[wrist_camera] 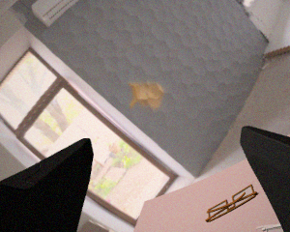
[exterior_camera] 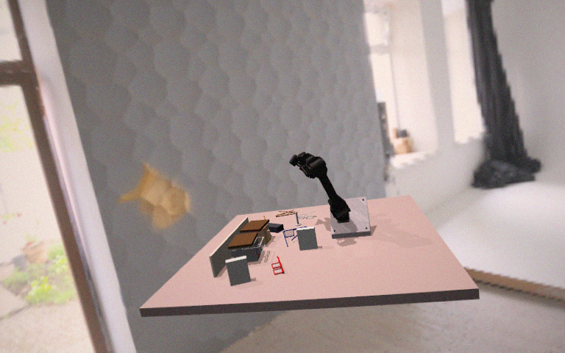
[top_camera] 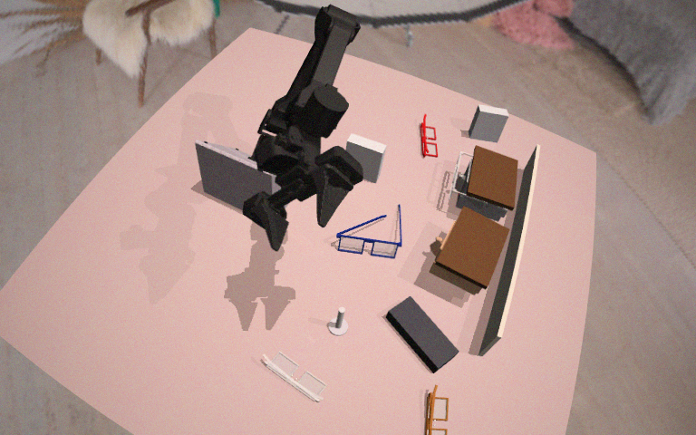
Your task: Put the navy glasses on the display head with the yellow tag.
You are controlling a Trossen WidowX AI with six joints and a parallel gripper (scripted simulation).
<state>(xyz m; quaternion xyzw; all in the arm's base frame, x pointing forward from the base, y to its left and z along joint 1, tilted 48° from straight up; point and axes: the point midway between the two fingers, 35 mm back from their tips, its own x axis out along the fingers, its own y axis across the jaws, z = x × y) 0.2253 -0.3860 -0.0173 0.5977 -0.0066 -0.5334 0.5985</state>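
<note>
The dark block lies 350 mm below my gripper tip, 230 mm ahead of it and 120 mm to the left of it. Also, from my gripper tip: white stand: 350 mm below, 70 mm to the left, 60 mm ahead; long panel: 430 mm to the left, 360 mm ahead, 320 mm below.
</note>
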